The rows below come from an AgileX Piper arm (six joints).
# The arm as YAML. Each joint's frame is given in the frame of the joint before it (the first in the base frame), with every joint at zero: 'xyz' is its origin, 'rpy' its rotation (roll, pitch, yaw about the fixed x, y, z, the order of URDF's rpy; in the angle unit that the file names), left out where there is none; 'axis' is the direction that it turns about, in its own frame. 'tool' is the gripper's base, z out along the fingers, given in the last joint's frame.
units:
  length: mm
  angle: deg
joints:
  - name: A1
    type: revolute
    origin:
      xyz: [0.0, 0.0, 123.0]
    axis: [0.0, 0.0, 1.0]
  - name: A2
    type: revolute
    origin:
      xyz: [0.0, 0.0, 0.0]
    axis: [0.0, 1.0, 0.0]
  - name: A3
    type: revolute
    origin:
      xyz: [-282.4, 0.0, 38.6]
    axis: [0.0, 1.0, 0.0]
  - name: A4
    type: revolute
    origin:
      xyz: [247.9, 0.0, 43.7]
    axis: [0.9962, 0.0, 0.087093]
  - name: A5
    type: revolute
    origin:
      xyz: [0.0, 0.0, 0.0]
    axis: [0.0, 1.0, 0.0]
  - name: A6
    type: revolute
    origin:
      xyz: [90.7, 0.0, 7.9]
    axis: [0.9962, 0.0, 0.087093]
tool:
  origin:
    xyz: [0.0, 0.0, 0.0]
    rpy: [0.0, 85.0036, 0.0]
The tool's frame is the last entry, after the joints.
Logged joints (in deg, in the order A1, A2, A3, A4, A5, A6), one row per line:
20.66, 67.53, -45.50, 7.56, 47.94, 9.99
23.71, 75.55, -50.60, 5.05, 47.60, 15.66
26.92, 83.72, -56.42, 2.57, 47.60, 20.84
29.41, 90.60, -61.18, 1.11, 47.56, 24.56
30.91, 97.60, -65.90, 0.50, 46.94, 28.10
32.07, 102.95, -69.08, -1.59, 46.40, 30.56
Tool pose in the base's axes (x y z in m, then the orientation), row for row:
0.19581, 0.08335, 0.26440, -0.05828, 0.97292, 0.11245, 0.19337
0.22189, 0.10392, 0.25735, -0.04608, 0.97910, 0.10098, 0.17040
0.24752, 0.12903, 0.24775, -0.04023, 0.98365, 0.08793, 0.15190
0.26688, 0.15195, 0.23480, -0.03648, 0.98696, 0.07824, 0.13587
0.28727, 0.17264, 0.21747, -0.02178, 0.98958, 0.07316, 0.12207
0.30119, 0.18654, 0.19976, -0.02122, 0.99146, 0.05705, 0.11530
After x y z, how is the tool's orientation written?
As a quaternion, x y z w.
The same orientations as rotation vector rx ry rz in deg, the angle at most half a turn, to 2 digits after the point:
-9.37, 156.38, 18.07
-7.50, 159.36, 16.44
-6.62, 161.75, 14.46
-6.05, 163.76, 12.98
-3.64, 165.49, 12.23
-3.56, 166.44, 9.58

